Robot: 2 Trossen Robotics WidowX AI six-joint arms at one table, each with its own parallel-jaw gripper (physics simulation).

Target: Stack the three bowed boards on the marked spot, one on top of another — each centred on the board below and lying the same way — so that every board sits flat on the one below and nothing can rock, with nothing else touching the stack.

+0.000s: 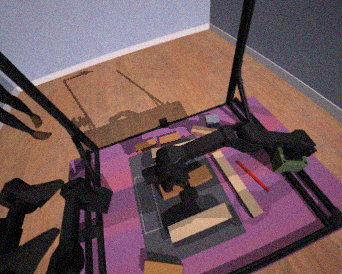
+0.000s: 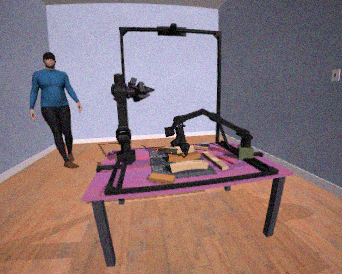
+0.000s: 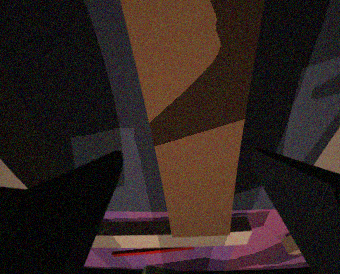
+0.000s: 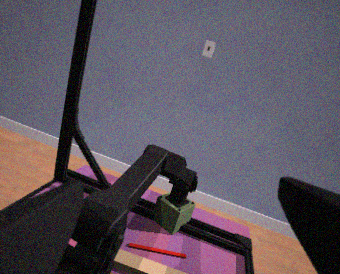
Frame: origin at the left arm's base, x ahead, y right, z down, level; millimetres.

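Seen in the pictures: left gripper, fingertip midpoint: (image 1: 187,182) (image 2: 184,154) (image 3: 186,155); right gripper, fingertip midpoint: (image 1: 60,201) (image 2: 152,92) (image 4: 181,188); left arm's base at its link origin: (image 1: 291,153) (image 2: 245,146) (image 4: 177,200); right arm's base at its link origin: (image 1: 91,197) (image 2: 126,151).
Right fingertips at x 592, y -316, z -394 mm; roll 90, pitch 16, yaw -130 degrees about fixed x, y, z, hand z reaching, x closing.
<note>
Offsets run from my right fingertips to a thing's middle. "pt": to the spot under its first point. Level surfaces: height alone.
A brown bowed board @(dx -148, dy +188, dz +452 mm) (image 1: 200,175) (image 2: 182,157) (image 3: 199,176) lies on the grey mat @(dz +481 mm) (image 1: 229,231) (image 2: 157,163). My left gripper (image 1: 178,188) (image 2: 183,148) (image 3: 186,155) is open, low over this board, with a finger on each side of it. A light tan bowed board @(dx -214, dy +32, dz +460 mm) (image 1: 200,221) (image 2: 189,165) lies near the mat's front. The marked spot, a white outline @(pt dx -27, dy -17, dz +480 mm) (image 1: 153,230), lies on the mat's left part and is bare. My right gripper (image 2: 146,91) is open and empty, raised high at the left.
A long tan plank @(dx -362, dy +215, dz +476 mm) (image 1: 238,183) (image 2: 215,161) and a red stick @(dx -445, dy +245, dz +484 mm) (image 1: 252,175) (image 4: 156,250) lie right of the mat. Small brown blocks @(dx -39, dy +433, dz +477 mm) (image 1: 169,137) and a grey cube @(dx -275, dy +557, dz +469 mm) (image 1: 212,119) sit at the back; another block @(dx -89, dy -141, dz +471 mm) (image 1: 163,267) at the front. A person (image 2: 54,89) stands left of the table.
</note>
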